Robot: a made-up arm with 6 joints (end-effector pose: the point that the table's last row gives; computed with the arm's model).
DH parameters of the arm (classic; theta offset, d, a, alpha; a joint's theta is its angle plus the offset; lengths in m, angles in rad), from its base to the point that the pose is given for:
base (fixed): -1.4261 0 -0.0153 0
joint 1: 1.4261 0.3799 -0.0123 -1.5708
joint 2: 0.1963 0 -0.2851 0
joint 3: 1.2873 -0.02 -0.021 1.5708
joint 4: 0 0.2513 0.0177 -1.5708
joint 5: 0 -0.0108 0.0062 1.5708
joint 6: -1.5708 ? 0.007 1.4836
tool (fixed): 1.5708 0.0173 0 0
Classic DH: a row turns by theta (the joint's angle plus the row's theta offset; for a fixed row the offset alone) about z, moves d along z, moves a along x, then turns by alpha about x.
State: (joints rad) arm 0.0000 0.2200 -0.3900 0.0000 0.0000 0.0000
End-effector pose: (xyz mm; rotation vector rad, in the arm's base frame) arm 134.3 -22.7 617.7 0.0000 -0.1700 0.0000
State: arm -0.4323 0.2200 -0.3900 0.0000 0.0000 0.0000
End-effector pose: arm 105.9 -76.4 617.7 -0.0368 -0.1673 -0.4313
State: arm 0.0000 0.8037 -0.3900 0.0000 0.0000 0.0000
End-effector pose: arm 240.7 -22.7 496.4 0.0000 0.4137 0.0000
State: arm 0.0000 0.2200 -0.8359 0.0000 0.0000 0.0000
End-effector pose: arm 41.4 -22.7 782.3 0.0000 -0.6159 0.0000
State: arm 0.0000 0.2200 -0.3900 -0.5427 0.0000 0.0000
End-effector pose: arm 131.7 -23.5 627.5 -0.5353 -0.1658 -0.0931
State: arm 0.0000 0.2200 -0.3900 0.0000 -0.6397 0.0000
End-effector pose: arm 68.1 -22.7 706.6 0.0000 -0.8097 0.0000
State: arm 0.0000 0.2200 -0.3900 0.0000 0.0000 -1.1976
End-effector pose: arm 135.4 -2.2 613.4 -1.1812 -0.1492 -0.2054
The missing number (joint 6, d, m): 0.1744
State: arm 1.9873 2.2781 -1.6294 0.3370 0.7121 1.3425
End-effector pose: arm -190.3 443.7 252.9 -0.1452 1.9029 0.5622
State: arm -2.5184 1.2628 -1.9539 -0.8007 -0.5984 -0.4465
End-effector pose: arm -116.7 -115.2 1002.1 -2.0900 1.0534 -2.0481
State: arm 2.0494 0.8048 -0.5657 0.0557 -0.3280 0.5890
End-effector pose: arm -76.6 263.9 618.7 0.4944 0.6017 2.0321
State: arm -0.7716 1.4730 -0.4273 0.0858 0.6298 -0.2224
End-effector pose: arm 103.7 -121.7 283.3 0.5508 1.5906 -0.4242
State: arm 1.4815 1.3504 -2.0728 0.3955 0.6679 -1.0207
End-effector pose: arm -0.1 334.2 889.1 -0.4656 -0.6877 1.5407
